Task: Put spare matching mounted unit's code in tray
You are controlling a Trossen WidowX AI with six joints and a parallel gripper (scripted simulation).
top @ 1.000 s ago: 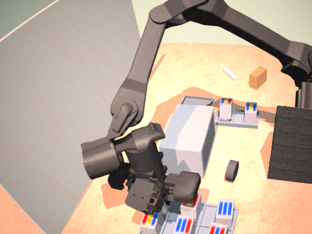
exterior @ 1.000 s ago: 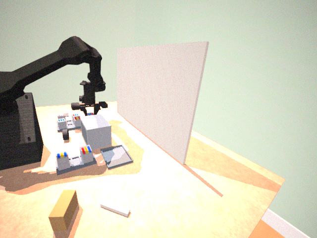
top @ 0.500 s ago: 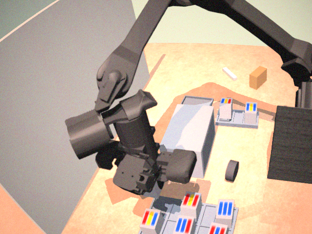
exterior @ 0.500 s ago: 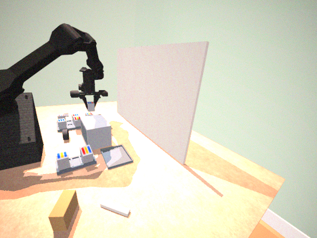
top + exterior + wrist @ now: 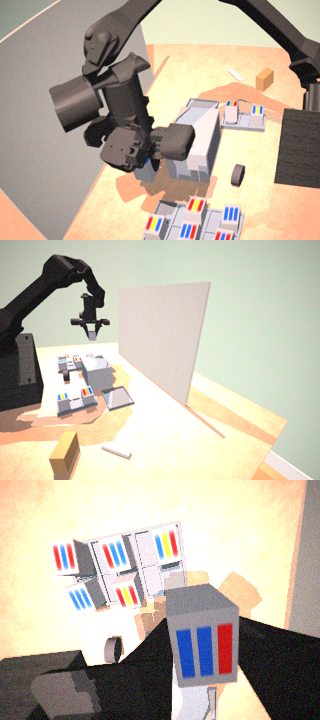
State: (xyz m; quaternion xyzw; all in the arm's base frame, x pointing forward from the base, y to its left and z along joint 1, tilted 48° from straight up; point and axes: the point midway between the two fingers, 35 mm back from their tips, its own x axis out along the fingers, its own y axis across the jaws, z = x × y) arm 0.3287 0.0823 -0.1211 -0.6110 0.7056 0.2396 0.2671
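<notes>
Now: gripper tip 36 cm to the left of the grey tray, 16 cm above it and 1 cm past it. Also, from my gripper tip: dark ring 16 cm behind, 14 cm below, 11 cm to the right; mounted unit 18 cm to the right, 12 cm below, 4 cm behind; grey spare block 2 cm above.
</notes>
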